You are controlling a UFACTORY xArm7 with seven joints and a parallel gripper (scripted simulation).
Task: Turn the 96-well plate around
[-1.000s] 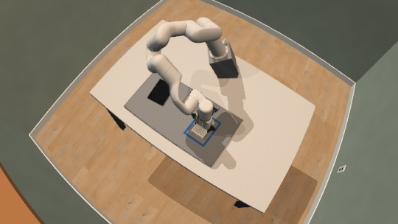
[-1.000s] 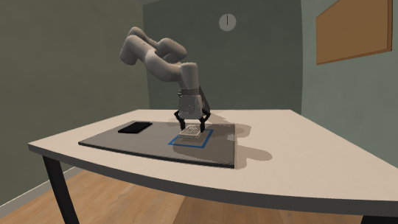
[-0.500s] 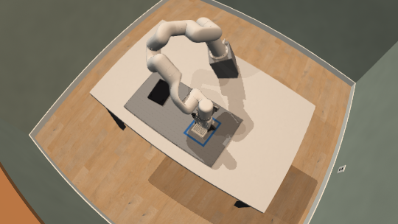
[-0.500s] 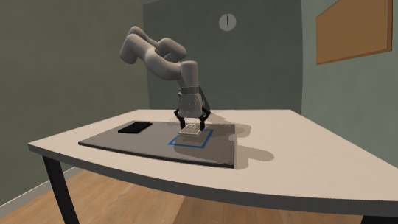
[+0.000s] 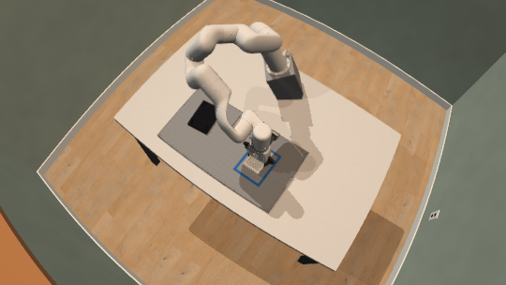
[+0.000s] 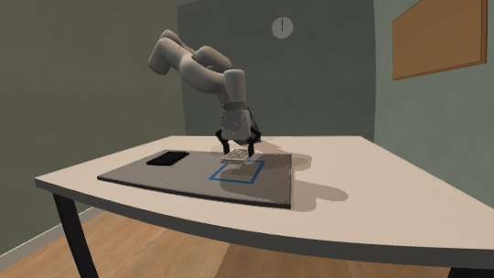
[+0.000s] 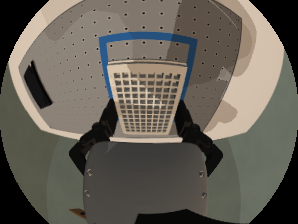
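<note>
My hand is 350 mm to the left of the black plate nest N1, 100 mm past it and 60 mm above it. Also, from my hand: white 96-well plate: 10 mm below.
</note>
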